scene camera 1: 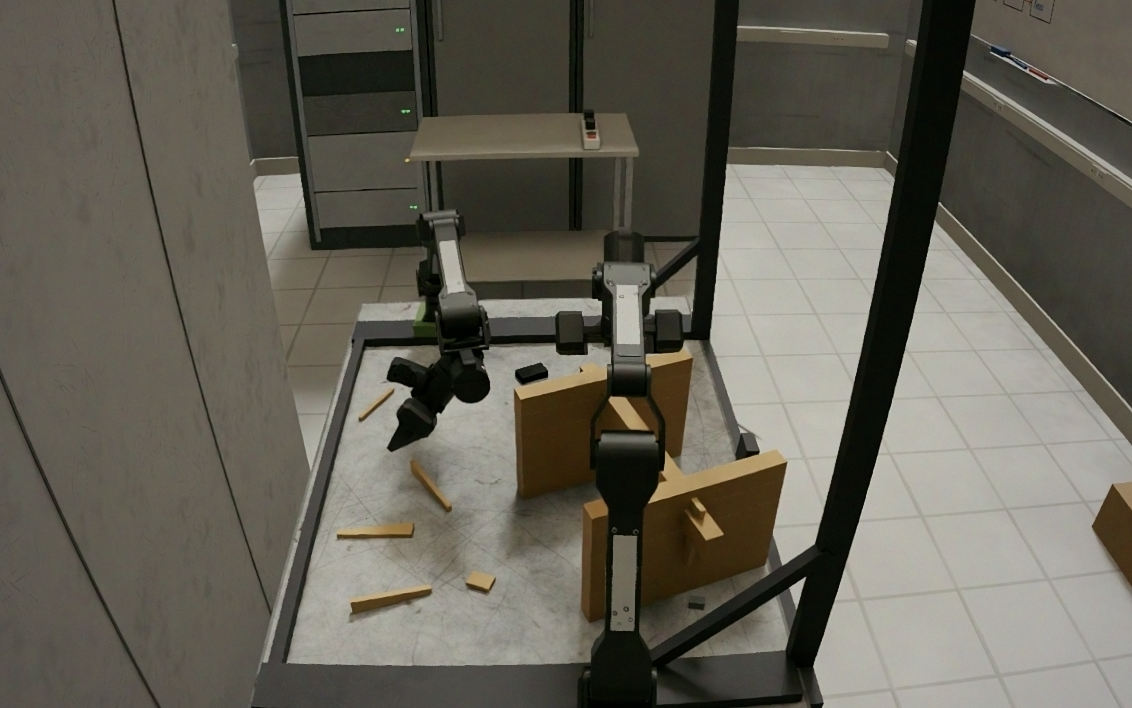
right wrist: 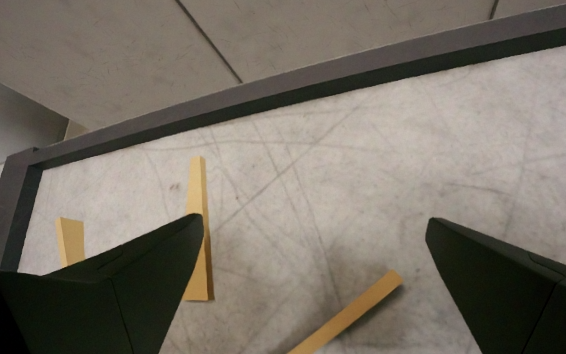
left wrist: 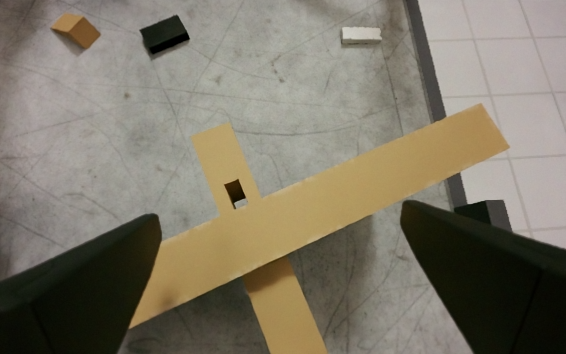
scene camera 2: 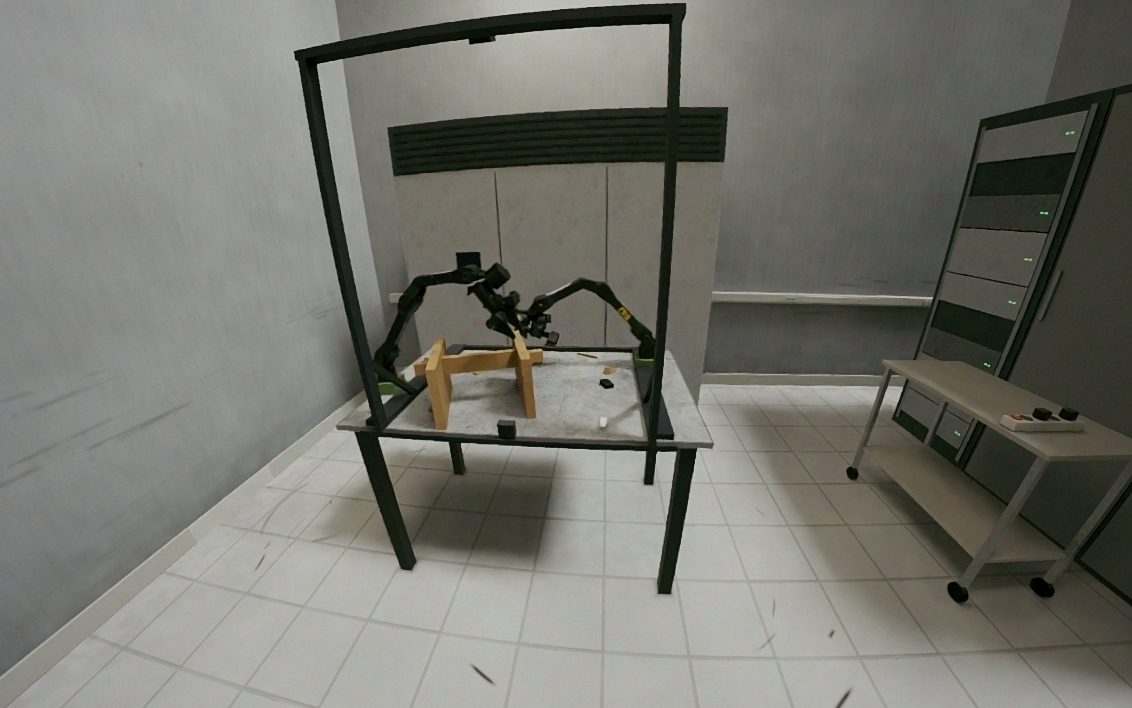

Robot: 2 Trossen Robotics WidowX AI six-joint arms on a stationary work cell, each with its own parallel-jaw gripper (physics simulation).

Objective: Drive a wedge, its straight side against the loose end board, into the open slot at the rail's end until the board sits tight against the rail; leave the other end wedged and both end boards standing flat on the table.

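Places are measured from the left arm's base along level axes (x up, y right, z ahead), in millimetres.
Where they show: left gripper, between the fingertips: [left wrist: 282, 218] [scene camera 2: 518, 334]; right gripper, between the fingertips: [scene camera 1: 394, 440] [right wrist: 315, 226] [scene camera 2: 535, 342]; right arm's base, origin of its link: [scene camera 2: 646, 356].
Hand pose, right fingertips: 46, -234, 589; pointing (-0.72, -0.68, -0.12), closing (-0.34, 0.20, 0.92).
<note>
After its pixels a point has its place, as x, y, z.
The loose end board [scene camera 1: 555, 442] {61, 24, 519} [scene camera 2: 524, 384] {80, 260, 569} [left wrist: 350, 182] {165, 167, 564} stands upright across the rail [scene camera 1: 621, 413] {142, 117, 470} [scene camera 2: 480, 361] {119, 149, 416} [left wrist: 287, 312] {142, 121, 507}. Past it, the rail's end shows an open slot [left wrist: 235, 191] {115, 105, 585}. The other end board [scene camera 1: 742, 509] {96, 248, 273} [scene camera 2: 438, 388] {100, 305, 312} stands upright, with a wedge [scene camera 1: 695, 505] {148, 162, 245} in the rail's end. Several loose wedges lie on the table: one angled [scene camera 1: 429, 486] {-32, -186, 554} [right wrist: 350, 312] {-26, -196, 584}, one beside it [scene camera 1: 375, 531] {-39, -281, 468} [right wrist: 196, 190] {-39, -310, 475}, and one nearer the corner [scene camera 1: 390, 598] {-34, -263, 318} [right wrist: 74, 242] {-36, -297, 320}. My left gripper [left wrist: 282, 218] {203, 126, 550} is open and empty above the loose board. My right gripper [scene camera 1: 392, 409] [right wrist: 315, 226] {46, -234, 589} is open and empty above the table, near the angled wedge.
A black block [scene camera 1: 530, 372] {-33, 37, 858} [scene camera 2: 606, 383] {-33, 53, 863} [left wrist: 165, 35] {-33, 43, 857}, a white block [scene camera 2: 602, 422] {-36, 319, 809} [left wrist: 361, 35] {-36, 314, 808} and a wooden piece [left wrist: 76, 31] {-26, -70, 880} lie beyond the loose board. A small wooden block [scene camera 1: 480, 581] {-38, -126, 333} and a grey block [scene camera 1: 696, 601] {-34, 177, 227} lie toward the near edge. Black frame posts [scene camera 1: 897, 275] {567, 280, 85} rise beside the table.
</note>
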